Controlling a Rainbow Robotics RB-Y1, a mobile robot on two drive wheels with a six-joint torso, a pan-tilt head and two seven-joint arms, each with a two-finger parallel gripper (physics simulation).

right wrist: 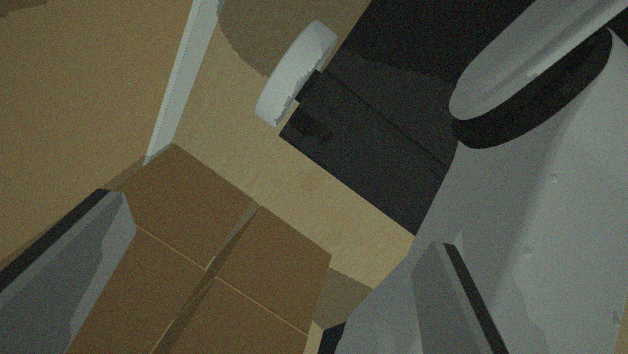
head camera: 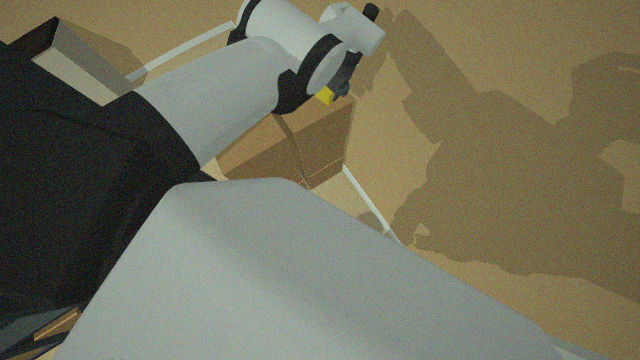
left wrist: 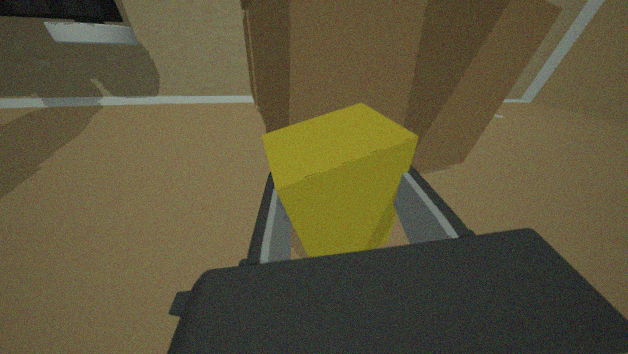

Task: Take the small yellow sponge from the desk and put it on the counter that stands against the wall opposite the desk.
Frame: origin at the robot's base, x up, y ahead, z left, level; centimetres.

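Where they show: left gripper, fingertip midpoint: (head camera: pixel 327 92) (left wrist: pixel 334 171); right gripper, fingertip midpoint: (right wrist: pixel 280 235).
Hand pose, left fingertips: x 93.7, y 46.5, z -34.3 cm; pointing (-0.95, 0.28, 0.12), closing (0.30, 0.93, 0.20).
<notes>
Each offset is from my left fingertips to the top centre of the thing. "spot": to the spot under its first point.
The small yellow sponge {dy +0.2, dx +3.2, dz -1.9 cm} (head camera: pixel 325 95) (left wrist: pixel 340 165) is held between the fingers of my left gripper (left wrist: pixel 334 171), with its upper end sticking out past the fingertips. In the head camera the gripper is small and partly hidden by the wrist, with the sponge beside its dark fingers. My right gripper (right wrist: pixel 280 235) is open and empty, its two fingers wide apart in the right wrist view. I cannot make out the desk or the counter for certain in these views.
Large brown box-like blocks (head camera: pixel 325 145) (left wrist: pixel 350 60) (right wrist: pixel 185 185) stand close to both grippers. A grey-sided, pale-topped object (head camera: pixel 90 60) is at the upper left of the head view. A pale strip {spot: dy -33.3, dx -84.6, dz -14.7 cm} (head camera: pixel 370 200) (left wrist: pixel 175 100) (right wrist: pixel 182 80) runs along the floor. My dark base (right wrist: pixel 370 145) shows a white wheel (right wrist: pixel 297 72).
</notes>
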